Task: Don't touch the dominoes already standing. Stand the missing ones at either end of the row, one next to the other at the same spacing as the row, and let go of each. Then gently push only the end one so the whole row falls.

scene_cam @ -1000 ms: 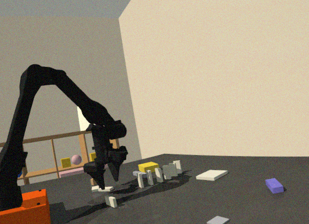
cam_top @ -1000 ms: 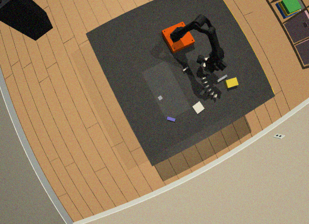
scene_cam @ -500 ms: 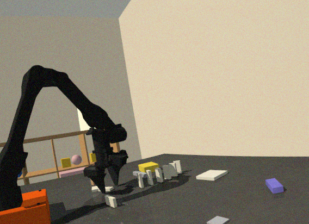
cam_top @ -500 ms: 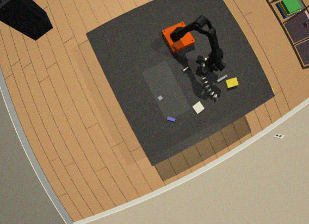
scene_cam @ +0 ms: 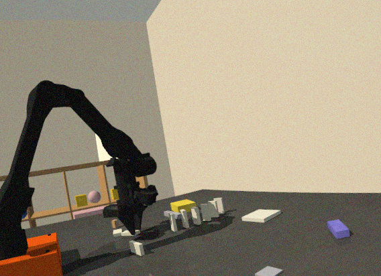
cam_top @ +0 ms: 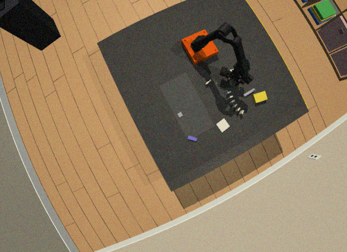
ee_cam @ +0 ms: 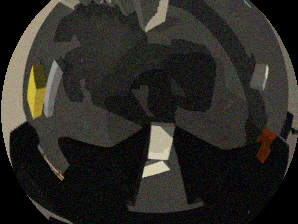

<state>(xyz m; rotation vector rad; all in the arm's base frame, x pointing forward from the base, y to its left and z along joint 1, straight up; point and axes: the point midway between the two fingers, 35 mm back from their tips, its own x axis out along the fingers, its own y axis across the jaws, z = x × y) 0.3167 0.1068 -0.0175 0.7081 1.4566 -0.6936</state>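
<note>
The white tile is 270 mm ahead of my gripper tip and 230 mm to the right of it. The rest, counted from my gripper tip: grey bar 160 mm ahead, 80 mm to the left, 10 mm above; yellow block 240 mm ahead, 130 mm to the left, 10 mm above; small tan cube 20 mm behind, 150 mm to the left, 10 mm above.
</note>
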